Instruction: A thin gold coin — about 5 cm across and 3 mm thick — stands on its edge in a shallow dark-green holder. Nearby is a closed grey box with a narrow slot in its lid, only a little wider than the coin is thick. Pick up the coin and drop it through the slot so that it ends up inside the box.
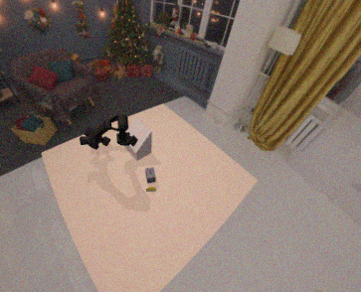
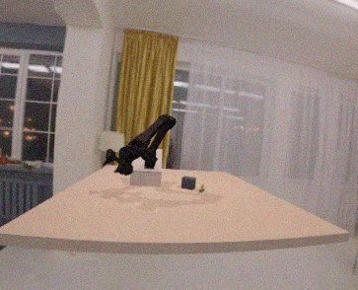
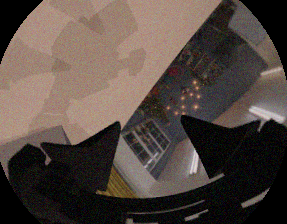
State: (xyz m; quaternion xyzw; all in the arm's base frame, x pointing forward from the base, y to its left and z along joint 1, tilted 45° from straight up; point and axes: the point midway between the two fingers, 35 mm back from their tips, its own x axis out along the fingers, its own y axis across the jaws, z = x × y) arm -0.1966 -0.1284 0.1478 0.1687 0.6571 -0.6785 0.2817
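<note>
Right now my gripper tip is 58 cm short of the gold coin, 9 cm to the right of it and 11 cm above it.
</note>
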